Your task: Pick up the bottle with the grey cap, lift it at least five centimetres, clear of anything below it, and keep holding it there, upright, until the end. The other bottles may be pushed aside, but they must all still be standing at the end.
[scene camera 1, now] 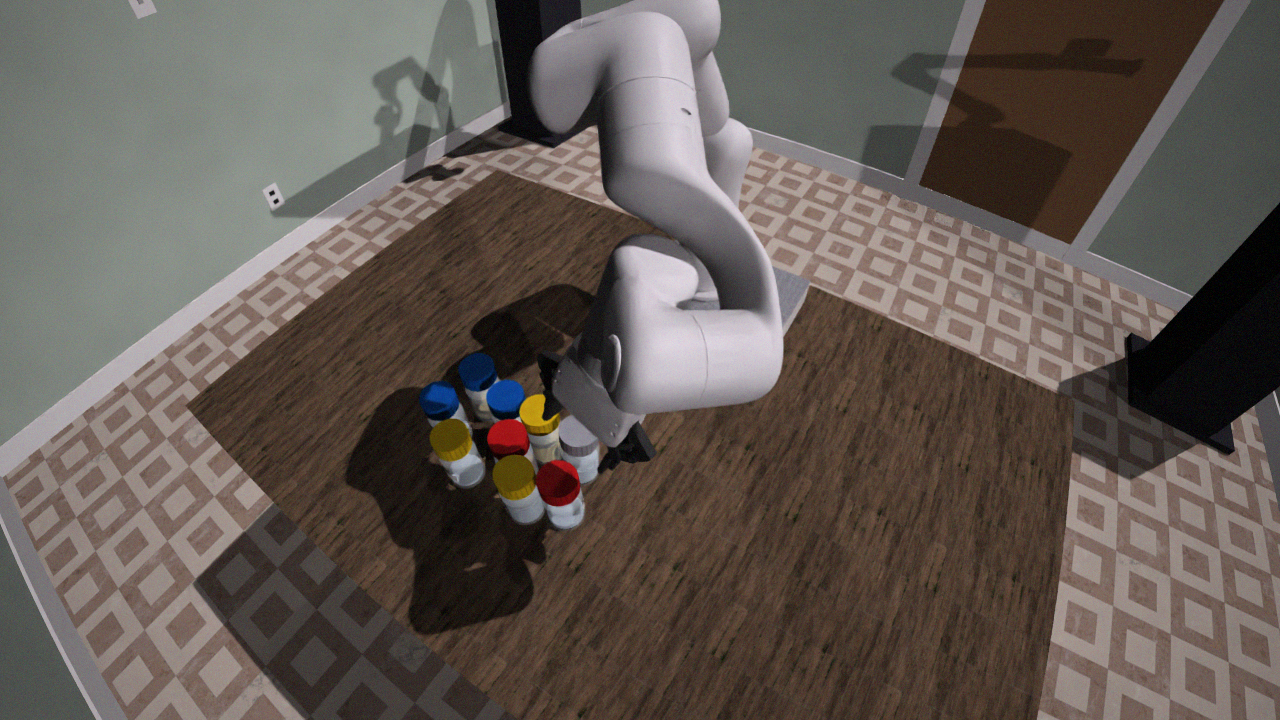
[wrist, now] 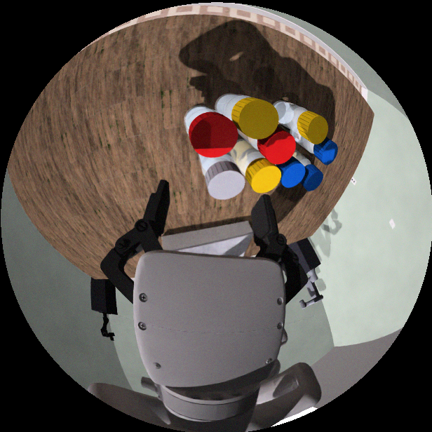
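Note:
The bottle with the grey cap stands upright at the near edge of the bottle group in the wrist view. My gripper is wide open and empty. In the wrist view the grey cap shows just beyond and between the fingertips, nearer the right finger. The bright yellow-capped bottle stands right beside it, near the right fingertip. A red-capped bottle stands upright on its other side. How high the fingertips are relative to the grey cap is hard to tell.
Another red-capped bottle, two darker yellow-capped bottles and several blue-capped bottles, one of them at the back, stand close together on the dark wooden surface. The arm's grey base plate lies behind.

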